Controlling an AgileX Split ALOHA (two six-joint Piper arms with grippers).
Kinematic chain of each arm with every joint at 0, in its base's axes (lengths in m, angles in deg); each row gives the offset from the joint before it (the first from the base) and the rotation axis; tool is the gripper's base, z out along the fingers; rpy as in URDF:
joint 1: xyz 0 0 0.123 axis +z
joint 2: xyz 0 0 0 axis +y
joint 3: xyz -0.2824 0 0.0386 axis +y
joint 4: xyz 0.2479 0 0.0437 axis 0.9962 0 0.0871
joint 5: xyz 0 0 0 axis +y
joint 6: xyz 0.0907 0 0.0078 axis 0.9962 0 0.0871
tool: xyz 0 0 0 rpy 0 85 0
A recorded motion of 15 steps. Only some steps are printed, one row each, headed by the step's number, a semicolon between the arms.
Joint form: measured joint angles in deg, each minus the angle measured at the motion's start. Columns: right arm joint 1, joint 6, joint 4, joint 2, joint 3, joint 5; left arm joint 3, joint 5, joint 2, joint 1, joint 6, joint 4.
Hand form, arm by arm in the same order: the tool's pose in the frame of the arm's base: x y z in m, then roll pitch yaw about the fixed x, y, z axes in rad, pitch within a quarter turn. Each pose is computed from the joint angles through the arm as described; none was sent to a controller.
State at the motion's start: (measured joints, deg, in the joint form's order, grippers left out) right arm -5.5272 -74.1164 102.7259 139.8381 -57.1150 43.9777; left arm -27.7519 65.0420 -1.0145 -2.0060 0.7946 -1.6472
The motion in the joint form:
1: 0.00 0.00 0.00 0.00 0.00 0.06; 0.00 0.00 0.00 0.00 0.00 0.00
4: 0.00 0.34 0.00 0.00 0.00 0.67; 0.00 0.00 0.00 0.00 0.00 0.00
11: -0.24 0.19 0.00 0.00 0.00 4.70; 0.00 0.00 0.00 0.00 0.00 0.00
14: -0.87 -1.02 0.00 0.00 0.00 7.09; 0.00 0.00 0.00 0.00 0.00 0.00
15: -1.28 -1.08 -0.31 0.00 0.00 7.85; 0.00 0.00 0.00 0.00 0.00 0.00
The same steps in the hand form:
1: 0.3474 0.0285 -0.0256 2.3049 0.0044 2.6294; -0.0091 -0.0021 0.2669 -3.1184 1.0251 3.1032
4: 0.3474 0.0292 -0.0249 2.2946 -0.0020 2.6277; -0.0091 -0.0021 0.2669 -3.1184 1.0251 3.1032
11: 0.3479 0.0320 -0.0202 2.2270 -0.0125 2.6402; -0.0091 -0.0021 0.2669 -3.1184 1.0251 3.1032
14: 0.3484 0.0305 -0.0172 2.1866 -0.0021 2.6507; -0.0091 -0.0021 0.2669 -3.1184 1.0251 3.1032
15: 0.3483 0.0289 -0.0163 2.1748 -0.0027 2.6522; -0.0091 -0.0021 0.2669 -3.1184 1.0251 3.1032

